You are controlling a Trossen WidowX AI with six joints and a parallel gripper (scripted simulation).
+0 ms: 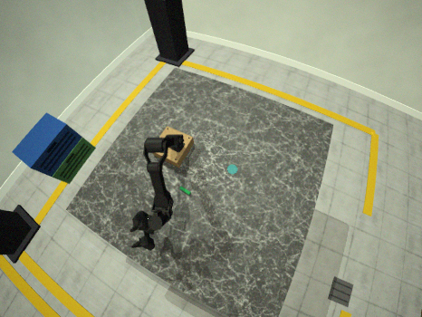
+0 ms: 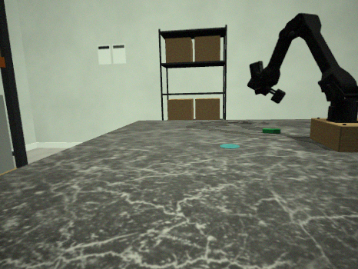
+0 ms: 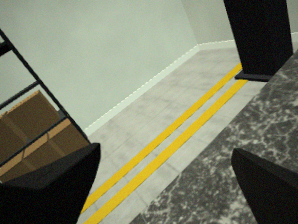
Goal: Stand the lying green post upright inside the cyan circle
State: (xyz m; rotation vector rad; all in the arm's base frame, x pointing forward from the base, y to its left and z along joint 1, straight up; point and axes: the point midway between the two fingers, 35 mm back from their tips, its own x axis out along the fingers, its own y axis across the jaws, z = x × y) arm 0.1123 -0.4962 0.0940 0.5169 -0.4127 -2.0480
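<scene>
The green post lies 50 mm ahead of my hand, 300 mm to the left of it and 160 mm below it. From my hand the other things lie so: cyan circle: 220 mm ahead, 540 mm to the left, 160 mm below.
</scene>
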